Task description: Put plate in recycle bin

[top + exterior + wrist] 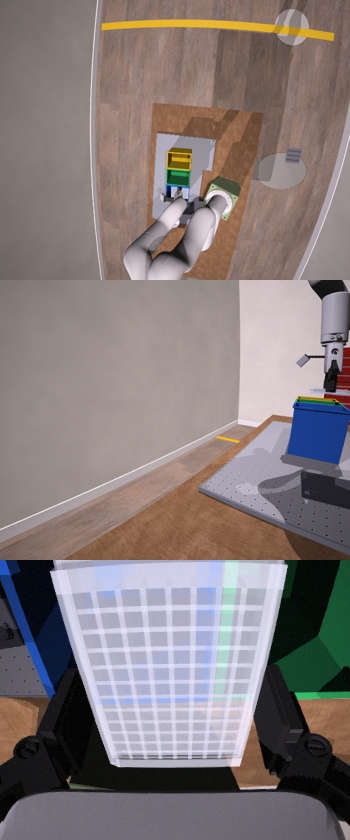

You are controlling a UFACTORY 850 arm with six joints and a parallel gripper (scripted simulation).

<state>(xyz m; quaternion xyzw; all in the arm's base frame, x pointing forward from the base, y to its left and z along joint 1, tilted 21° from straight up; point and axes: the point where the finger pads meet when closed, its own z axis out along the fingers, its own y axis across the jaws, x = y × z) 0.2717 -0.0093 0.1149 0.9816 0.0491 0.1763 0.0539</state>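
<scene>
Right now the yellow bin is 22 cm to the right of my hand, 15 cm below it and 5 cm ahead of it. Round my hand: 96-well plate (1 cm below); green bin (15 cm below, 9 cm to the right, 3 cm ahead); blue bin (15 cm below, 4 cm to the left, 2 cm ahead).
</scene>
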